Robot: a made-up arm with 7 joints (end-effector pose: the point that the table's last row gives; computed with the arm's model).
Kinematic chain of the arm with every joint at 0, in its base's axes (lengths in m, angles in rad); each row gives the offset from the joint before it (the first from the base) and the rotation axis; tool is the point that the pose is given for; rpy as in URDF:
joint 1: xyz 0 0 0.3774 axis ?
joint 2: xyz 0 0 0 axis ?
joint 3: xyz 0 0 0.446 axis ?
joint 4: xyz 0.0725 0 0 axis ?
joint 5: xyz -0.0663 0 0.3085 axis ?
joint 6: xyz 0 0 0 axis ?
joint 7: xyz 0.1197 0 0 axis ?
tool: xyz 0 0 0 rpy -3.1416 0 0
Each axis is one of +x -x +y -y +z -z.
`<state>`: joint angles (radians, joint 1 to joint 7).
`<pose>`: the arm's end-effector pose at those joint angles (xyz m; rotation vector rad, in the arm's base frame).
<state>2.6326 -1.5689 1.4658 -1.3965 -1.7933 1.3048 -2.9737</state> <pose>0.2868 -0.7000 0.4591 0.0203 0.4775 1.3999</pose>
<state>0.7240 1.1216 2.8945 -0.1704 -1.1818 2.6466 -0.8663</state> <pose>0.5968 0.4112 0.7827 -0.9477 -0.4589 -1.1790</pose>
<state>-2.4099 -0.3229 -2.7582 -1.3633 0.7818 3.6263 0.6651</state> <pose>0.3338 0.3528 0.8866 -1.2694 0.5847 -0.6923</pose>
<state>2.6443 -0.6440 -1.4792 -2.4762 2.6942 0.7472 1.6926</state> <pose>0.2683 0.3349 0.6068 -0.4579 0.2628 -3.0371</pose>
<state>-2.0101 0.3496 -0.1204 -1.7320 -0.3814 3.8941 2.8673</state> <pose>-0.2149 -0.4428 0.7888 0.9841 1.4385 -2.0027</pose>
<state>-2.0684 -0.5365 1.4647 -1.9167 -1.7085 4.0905 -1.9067</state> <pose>0.3801 0.0794 0.7257 -0.8242 2.1199 -0.1908</pose>
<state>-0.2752 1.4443 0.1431 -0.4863 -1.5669 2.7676 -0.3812</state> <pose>0.8092 -0.0875 0.3178 1.5503 1.2269 0.3896</pose>
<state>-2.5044 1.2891 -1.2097 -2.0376 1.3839 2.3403 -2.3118</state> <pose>-0.5571 0.1608 0.3892 -1.4644 2.5762 0.4494</pose>
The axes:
joint 1: +z
joint 2: +y
joint 3: +z
joint 4: -y
joint 5: +z
joint 6: -y
joint 7: -z

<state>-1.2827 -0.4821 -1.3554 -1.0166 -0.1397 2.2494 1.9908</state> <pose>-0.3978 0.1813 1.1043 -1.8729 -1.4435 1.8290</pose>
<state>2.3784 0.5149 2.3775 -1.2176 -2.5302 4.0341 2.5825</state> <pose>-0.1531 -0.0717 0.9460 1.4696 -0.9994 1.8195</pose>
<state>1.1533 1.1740 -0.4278 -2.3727 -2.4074 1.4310 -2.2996</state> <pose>0.3033 0.2229 0.0991 -1.8417 0.0555 -2.0176</pose>
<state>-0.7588 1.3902 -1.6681 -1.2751 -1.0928 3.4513 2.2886</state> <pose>0.2545 -0.6637 0.4215 1.1861 -1.2724 0.7730</pose>
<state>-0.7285 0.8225 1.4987 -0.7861 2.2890 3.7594 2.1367</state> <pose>0.5391 -0.1670 0.7305 1.7677 1.1462 1.6999</pose>
